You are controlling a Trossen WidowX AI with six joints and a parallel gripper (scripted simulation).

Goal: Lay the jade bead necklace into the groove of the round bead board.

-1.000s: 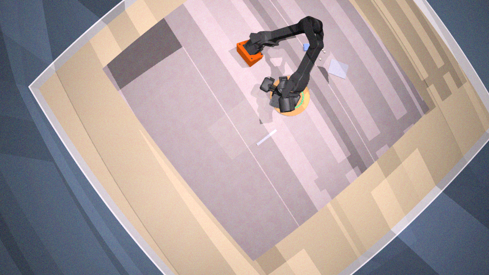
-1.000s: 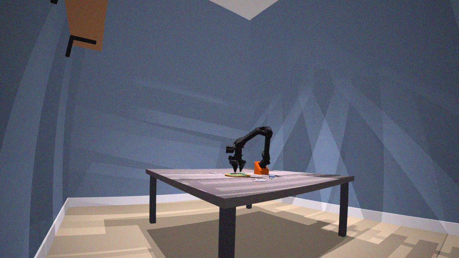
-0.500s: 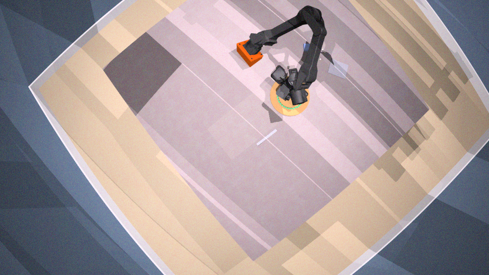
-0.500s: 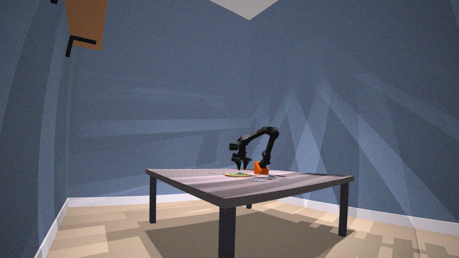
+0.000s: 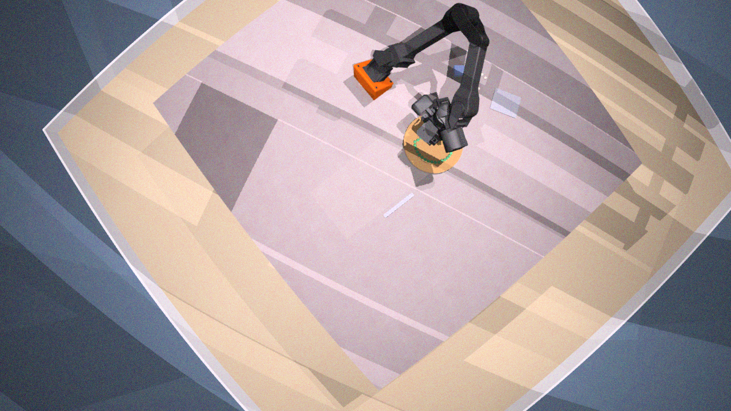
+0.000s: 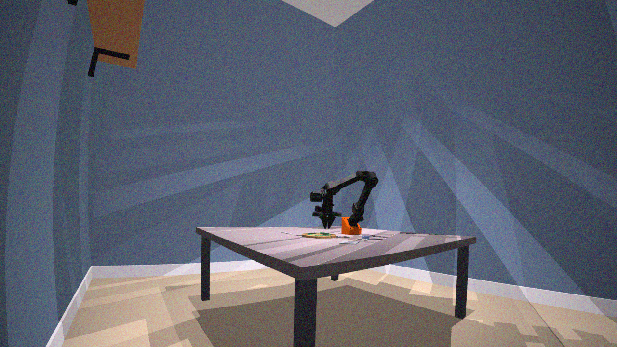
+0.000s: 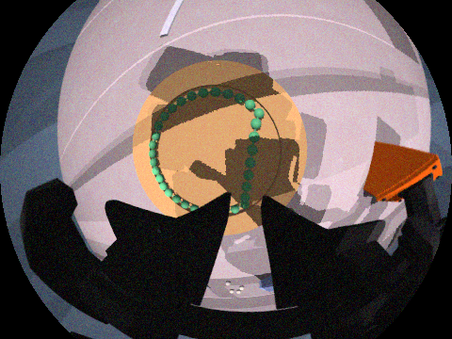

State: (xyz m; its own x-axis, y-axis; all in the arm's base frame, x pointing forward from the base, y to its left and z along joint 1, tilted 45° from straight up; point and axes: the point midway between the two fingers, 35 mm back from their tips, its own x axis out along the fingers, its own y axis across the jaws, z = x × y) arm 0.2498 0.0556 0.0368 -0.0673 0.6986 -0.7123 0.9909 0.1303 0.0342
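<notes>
The round tan bead board is 4 cm ahead of my gripper tip, 2 cm to the right of it and 4 cm below it. The rest, counted from my gripper tip: white strip (14 cm ahead, 23 cm to the right, 4 cm below); pale square sheet (6 cm ahead, 28 cm to the left, 4 cm below); blue cube (12 cm behind, 20 cm to the left, 4 cm below).
</notes>
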